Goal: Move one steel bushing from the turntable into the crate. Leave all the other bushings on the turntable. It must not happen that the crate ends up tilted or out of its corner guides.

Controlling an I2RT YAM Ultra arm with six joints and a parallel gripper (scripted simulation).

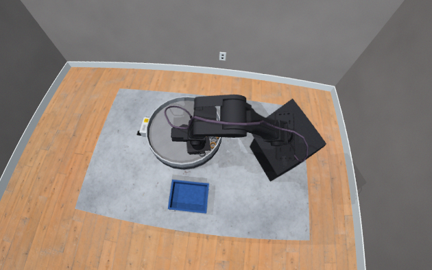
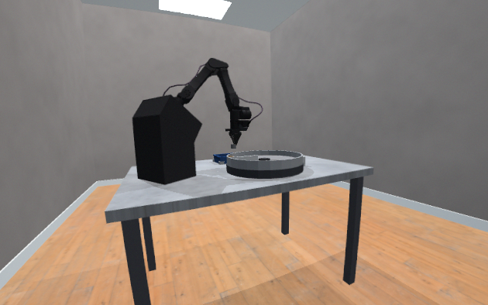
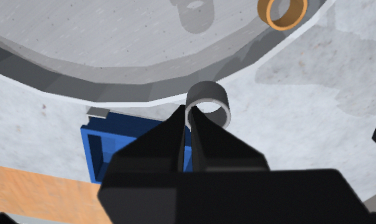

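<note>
Now: hand 20 cm to the right of the blue crate, 12 cm above it and 1 cm short of it. Also, from my hand: round grey turntable: 15 cm to the right, 12 cm ahead, 9 cm below.
</note>
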